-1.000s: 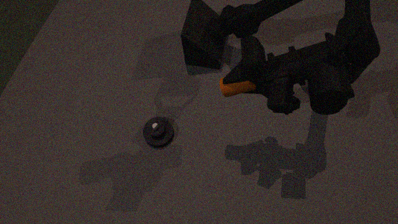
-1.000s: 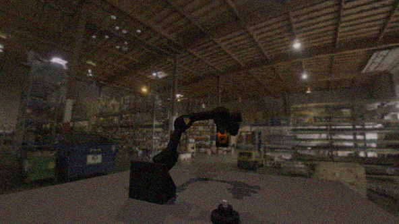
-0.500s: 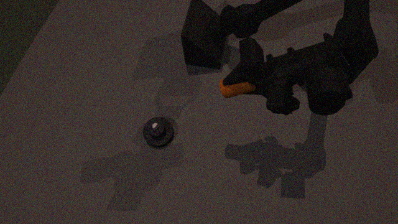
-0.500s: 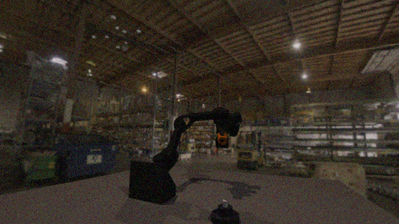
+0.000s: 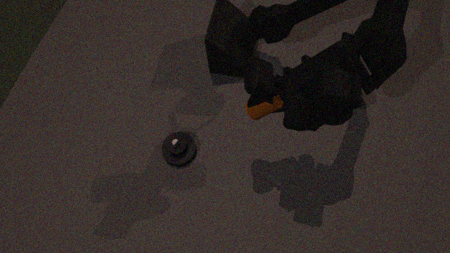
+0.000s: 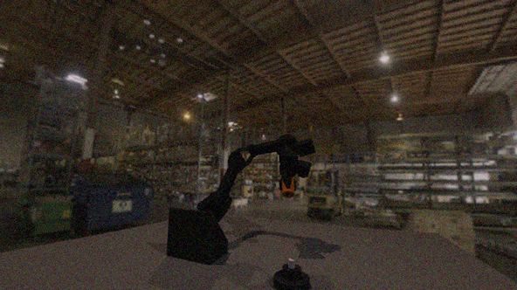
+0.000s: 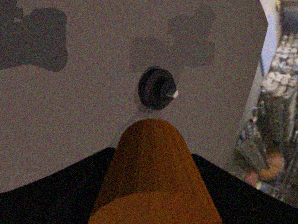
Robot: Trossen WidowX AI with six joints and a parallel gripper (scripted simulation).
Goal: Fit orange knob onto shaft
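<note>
My gripper tip is now 1 cm past the orange knob, 2 cm to the right of it and 3 cm below it. The rest, counted from my gripper tip: round dark pedestal (8 cm ahead, 16 cm to the right, 17 cm below).
</note>
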